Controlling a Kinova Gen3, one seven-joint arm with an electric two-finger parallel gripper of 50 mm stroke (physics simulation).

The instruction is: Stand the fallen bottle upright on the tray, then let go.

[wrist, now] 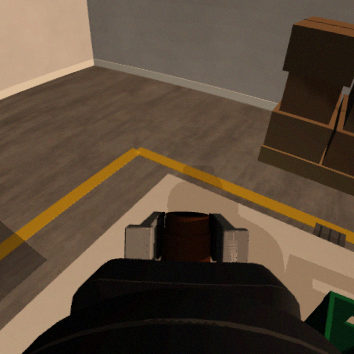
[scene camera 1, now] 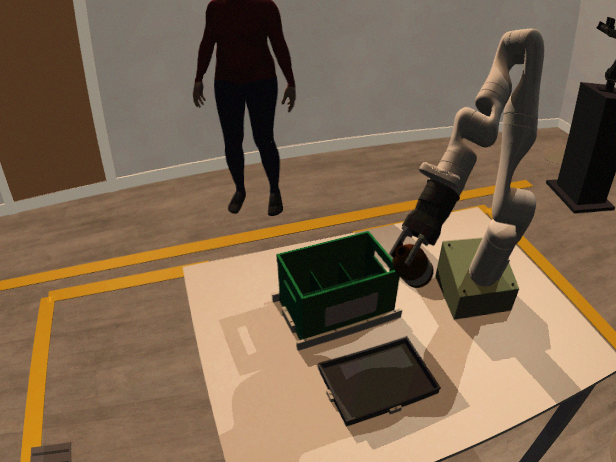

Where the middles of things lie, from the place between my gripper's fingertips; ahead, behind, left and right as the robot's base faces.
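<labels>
Brown bottle (scene camera 1: pixel 420 272): my gripper is 50 mm above it, 40 mm to the left of it and 50 mm past it.
</labels>
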